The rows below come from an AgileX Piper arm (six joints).
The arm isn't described. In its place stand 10 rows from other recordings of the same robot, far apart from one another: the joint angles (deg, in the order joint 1, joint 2, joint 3, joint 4, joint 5, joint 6), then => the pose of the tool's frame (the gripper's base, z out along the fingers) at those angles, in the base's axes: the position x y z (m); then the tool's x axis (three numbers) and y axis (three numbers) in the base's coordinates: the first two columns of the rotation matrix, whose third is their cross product.
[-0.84 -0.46 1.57 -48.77 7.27 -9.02] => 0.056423 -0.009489 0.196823 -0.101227 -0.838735 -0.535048 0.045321 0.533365 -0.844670
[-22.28 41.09 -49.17 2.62 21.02 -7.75] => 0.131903 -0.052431 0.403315 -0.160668 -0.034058 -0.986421 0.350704 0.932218 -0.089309
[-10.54 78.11 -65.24 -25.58 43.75 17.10] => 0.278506 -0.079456 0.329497 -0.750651 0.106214 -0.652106 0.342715 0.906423 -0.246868
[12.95 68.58 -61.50 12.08 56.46 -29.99] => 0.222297 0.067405 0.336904 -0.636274 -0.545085 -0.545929 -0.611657 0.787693 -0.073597
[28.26 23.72 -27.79 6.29 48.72 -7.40] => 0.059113 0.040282 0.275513 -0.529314 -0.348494 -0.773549 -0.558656 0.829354 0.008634
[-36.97 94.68 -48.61 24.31 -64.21 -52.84] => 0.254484 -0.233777 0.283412 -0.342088 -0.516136 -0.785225 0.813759 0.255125 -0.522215
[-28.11 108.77 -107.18 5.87 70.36 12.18] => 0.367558 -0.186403 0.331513 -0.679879 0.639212 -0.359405 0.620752 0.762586 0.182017
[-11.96 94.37 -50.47 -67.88 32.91 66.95] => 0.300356 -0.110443 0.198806 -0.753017 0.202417 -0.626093 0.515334 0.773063 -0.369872
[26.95 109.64 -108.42 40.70 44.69 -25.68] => 0.380251 0.240147 0.370292 -0.559100 -0.184118 -0.808399 -0.692570 0.639739 0.333287
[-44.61 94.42 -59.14 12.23 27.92 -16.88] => 0.245766 -0.229764 0.217614 -0.667692 0.511644 -0.540747 0.594109 0.803929 0.027080
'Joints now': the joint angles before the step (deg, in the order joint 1, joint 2, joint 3, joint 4, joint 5, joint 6). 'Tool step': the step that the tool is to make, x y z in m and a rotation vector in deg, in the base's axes. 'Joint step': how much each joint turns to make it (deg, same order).
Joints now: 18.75 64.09 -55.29 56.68 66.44 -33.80
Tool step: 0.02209 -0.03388 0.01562 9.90 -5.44 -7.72
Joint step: -13.91 -0.11 0.00 12.07 2.64 -10.25
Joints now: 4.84 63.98 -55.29 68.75 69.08 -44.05
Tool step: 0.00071 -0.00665 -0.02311 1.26 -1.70 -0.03
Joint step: -2.58 0.00 5.84 3.94 0.01 -8.64
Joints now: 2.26 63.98 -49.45 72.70 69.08 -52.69
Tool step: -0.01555 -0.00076 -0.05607 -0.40 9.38 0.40
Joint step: -0.11 0.00 12.05 0.86 -0.31 -2.88
